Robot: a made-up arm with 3 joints. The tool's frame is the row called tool. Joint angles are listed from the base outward.
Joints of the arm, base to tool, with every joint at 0 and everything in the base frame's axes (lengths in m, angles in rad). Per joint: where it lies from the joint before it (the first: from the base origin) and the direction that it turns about. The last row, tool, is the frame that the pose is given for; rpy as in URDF.
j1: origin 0.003 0.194 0.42 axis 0 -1 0
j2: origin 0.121 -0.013 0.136 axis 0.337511 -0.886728 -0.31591
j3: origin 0.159 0.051 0.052 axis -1 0 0
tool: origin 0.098 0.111 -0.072 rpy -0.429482 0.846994 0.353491
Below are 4 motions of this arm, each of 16 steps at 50 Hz.
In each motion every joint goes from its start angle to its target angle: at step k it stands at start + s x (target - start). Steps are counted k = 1, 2, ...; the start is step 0. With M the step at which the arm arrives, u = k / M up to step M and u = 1 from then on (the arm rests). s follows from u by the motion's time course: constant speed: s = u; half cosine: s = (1 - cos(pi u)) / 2; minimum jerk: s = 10 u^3 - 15 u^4 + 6 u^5.
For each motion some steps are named. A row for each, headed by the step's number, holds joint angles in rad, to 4 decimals.
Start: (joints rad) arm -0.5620 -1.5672 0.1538
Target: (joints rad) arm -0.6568 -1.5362 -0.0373
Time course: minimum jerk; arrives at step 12
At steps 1, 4, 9, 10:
1: -0.5625 -1.5670 0.1528
4: -0.5819 -1.5607 0.1137
9: -0.6470 -1.5394 -0.0175
10: -0.6534 -1.5373 -0.0305

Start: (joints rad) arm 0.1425 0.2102 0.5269
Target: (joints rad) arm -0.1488 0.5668 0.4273
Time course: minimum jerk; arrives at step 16
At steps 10, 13, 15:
10: -0.0686 0.4687 0.4547
13: -0.1346 0.5494 0.4322
15: -0.1482 0.5660 0.4275

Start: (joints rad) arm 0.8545 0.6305 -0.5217
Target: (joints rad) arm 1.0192 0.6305 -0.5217
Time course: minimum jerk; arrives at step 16
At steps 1, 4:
1: 0.8549 0.6305 -0.5217
4: 0.8715 0.6305 -0.5217

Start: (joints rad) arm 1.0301 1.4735 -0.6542
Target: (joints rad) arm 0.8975 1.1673 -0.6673
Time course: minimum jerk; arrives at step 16
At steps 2, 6, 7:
2: 1.0280 1.4686 -0.6544
6: 0.9936 1.3892 -0.6578
7: 0.9792 1.3559 -0.6592

